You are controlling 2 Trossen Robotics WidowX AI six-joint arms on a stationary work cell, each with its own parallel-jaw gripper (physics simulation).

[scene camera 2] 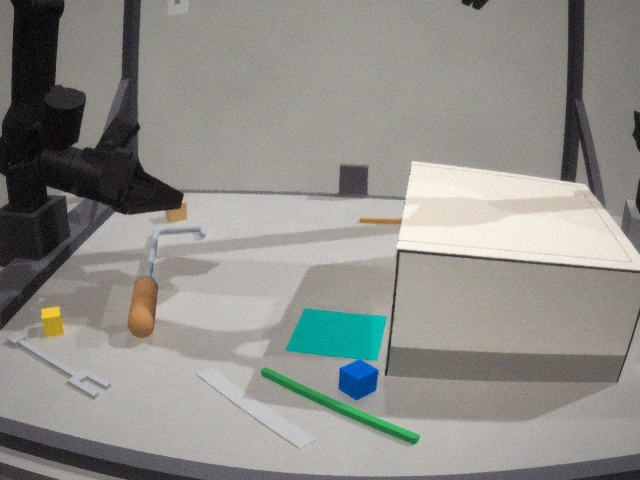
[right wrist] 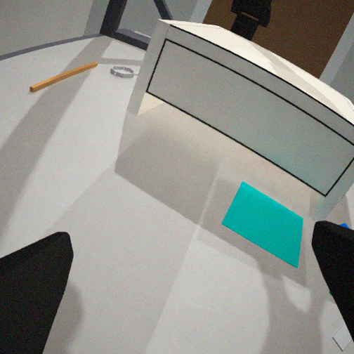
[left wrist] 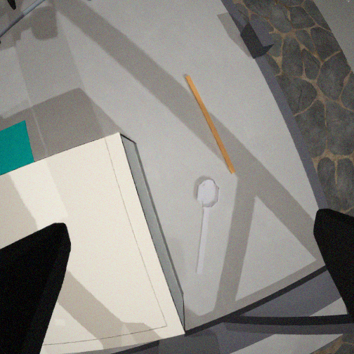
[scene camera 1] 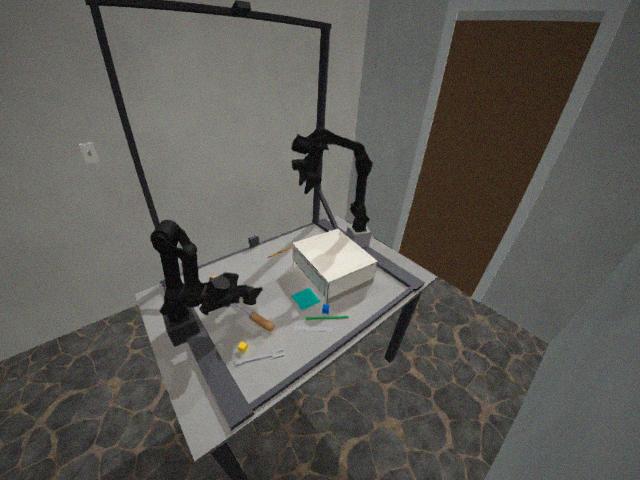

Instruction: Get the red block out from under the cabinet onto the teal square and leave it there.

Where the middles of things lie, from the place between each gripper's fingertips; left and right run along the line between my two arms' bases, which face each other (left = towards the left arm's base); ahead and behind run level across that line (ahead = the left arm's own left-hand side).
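Spoon [left wrist: 207,192]: 37 cm below my left hand, 8 cm to the left of it and 1 cm behind it. Also from my left hand: blue block [scene camera 2: 358,379], 37 cm ahead, 15 cm to the right and 36 cm below; wooden-handled hook tool [scene camera 2: 141,319], 42 cm to the right, 15 cm ahead and 36 cm below; teal square [scene camera 2: 337,334], 26 cm ahead, 18 cm to the right and 37 cm below.
My right hand is 50 mm to the left of the wooden-handled hook tool, 20 mm past it and 90 mm above it. Measured from my right hand: pale strip [scene camera 2: 285,429], 120 mm to the left, 230 mm ahead and 110 mm below; teal square, 90 mm ahead, 190 mm to the left and 110 mm below; blue block, 200 mm ahead, 210 mm to the left and 100 mm below.
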